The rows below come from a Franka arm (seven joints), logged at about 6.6 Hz.
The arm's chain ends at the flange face. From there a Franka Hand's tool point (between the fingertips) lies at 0.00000 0.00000 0.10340 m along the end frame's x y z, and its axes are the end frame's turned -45 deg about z.
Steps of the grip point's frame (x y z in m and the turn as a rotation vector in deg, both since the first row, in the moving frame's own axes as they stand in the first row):
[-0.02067 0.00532 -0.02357 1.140 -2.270 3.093]
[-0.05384 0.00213 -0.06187 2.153 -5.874 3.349]
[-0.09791 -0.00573 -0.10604 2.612 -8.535 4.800]
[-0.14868 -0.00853 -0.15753 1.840 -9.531 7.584]
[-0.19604 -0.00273 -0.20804 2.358 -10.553 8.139]
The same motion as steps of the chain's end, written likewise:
[-0.00647 0.01705 -0.02347 -0.799 -2.411 3.093]
[-0.02621 0.03514 -0.06125 -2.631 -5.676 3.349]
[-0.05882 0.05826 -0.10479 -4.188 -7.882 4.800]
[-0.09612 0.09032 -0.15605 -5.438 -8.041 7.584]
[-0.12349 0.12749 -0.20621 -5.795 -9.129 8.139]

